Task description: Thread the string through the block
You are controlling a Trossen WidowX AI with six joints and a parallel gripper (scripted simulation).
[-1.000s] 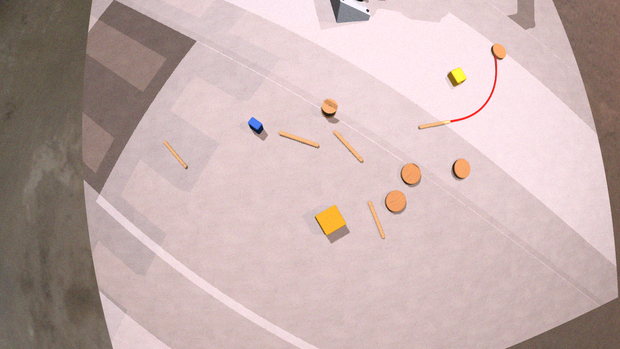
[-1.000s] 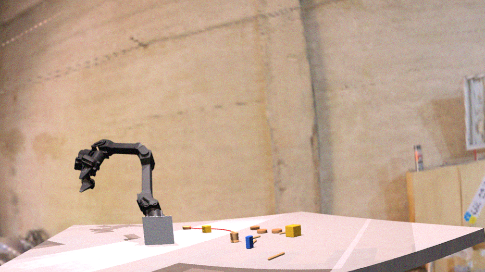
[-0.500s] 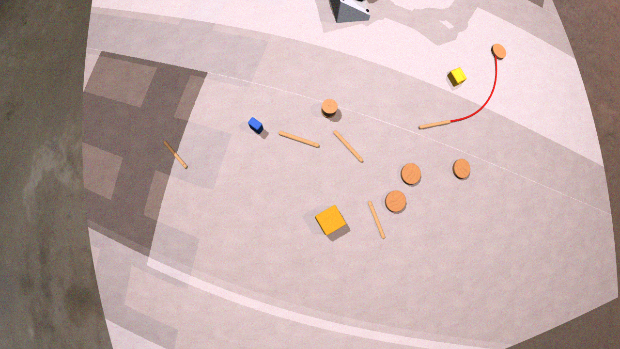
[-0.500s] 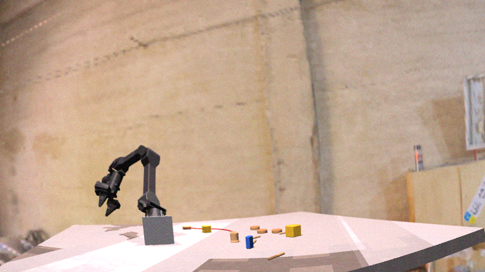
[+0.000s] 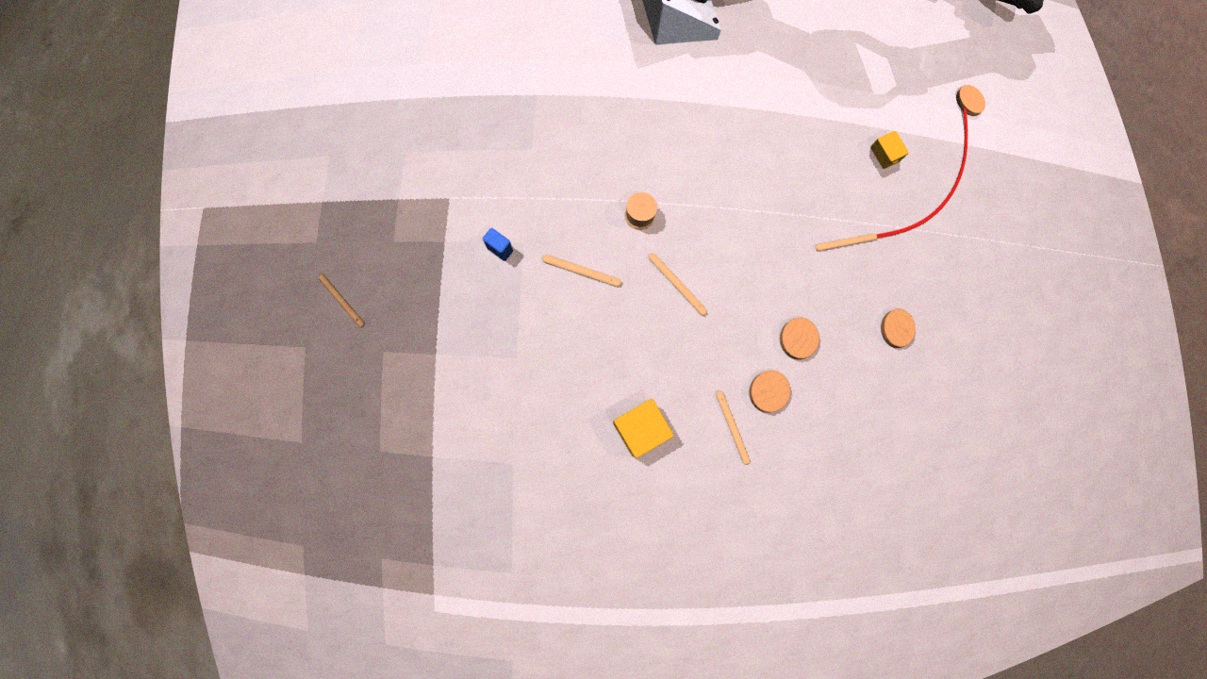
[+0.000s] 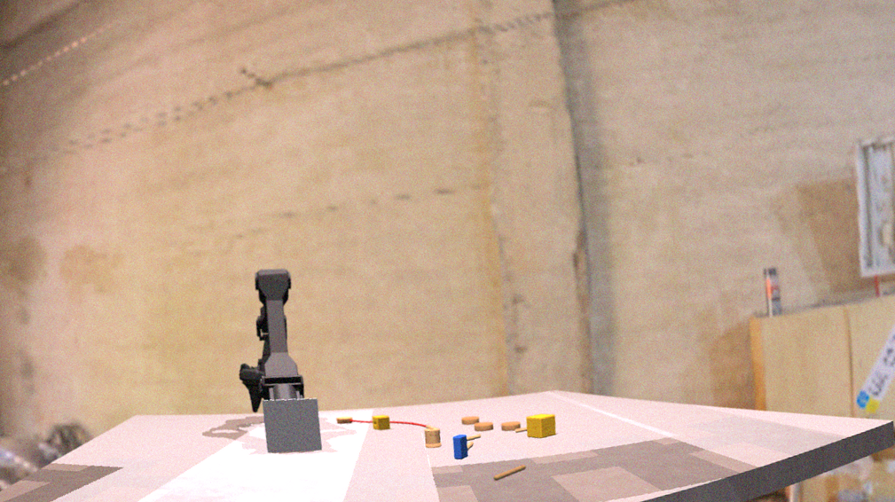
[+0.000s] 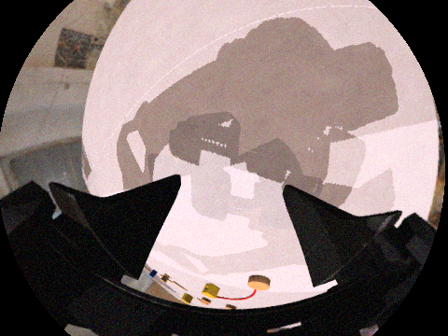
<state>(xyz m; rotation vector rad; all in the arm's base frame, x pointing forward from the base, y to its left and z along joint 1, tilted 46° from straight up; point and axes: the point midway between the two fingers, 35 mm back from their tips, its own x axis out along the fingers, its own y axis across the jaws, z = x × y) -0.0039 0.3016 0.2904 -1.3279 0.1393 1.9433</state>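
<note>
Now: gripper tip 19 cm short of the round wooden button, 7 cm to the left of it and 1 cm above it. The rest, counted from my gripper tip: blue block (66 cm to the right, 26 cm ahead); short wooden cylinder (52 cm to the right, 26 cm ahead); thin wooden stick (34 cm ahead, 30 cm to the right, 2 cm below).
</note>
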